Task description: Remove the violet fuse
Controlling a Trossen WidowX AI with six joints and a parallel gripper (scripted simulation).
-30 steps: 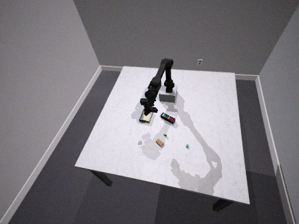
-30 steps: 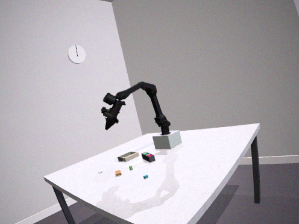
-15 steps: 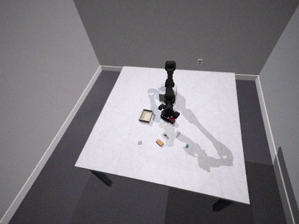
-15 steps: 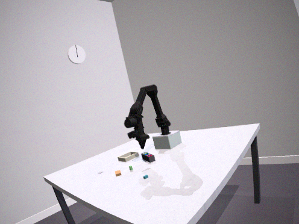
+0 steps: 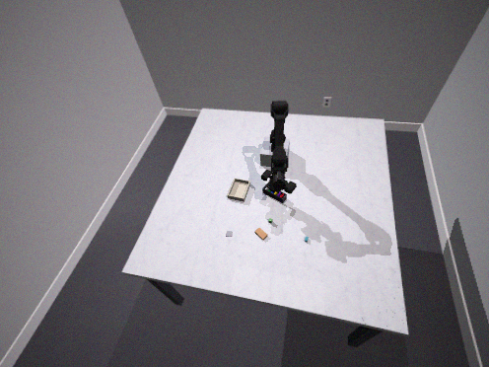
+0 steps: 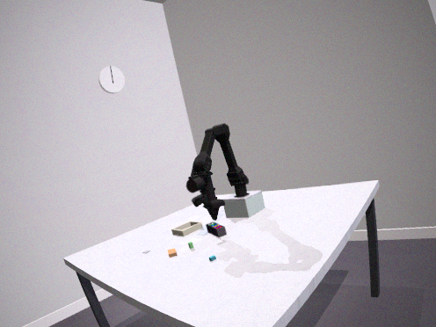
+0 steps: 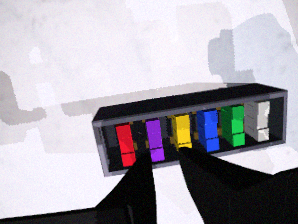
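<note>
Right now my gripper tip is 5 cm above the violet fuse. Also, from my gripper tip: cream tray 23 cm to the right, 7 cm below, 4 cm behind; then green piece 16 cm ahead, 6 cm below, 3 cm to the right; then teal piece 25 cm ahead, 15 cm to the left, 7 cm below.
</note>
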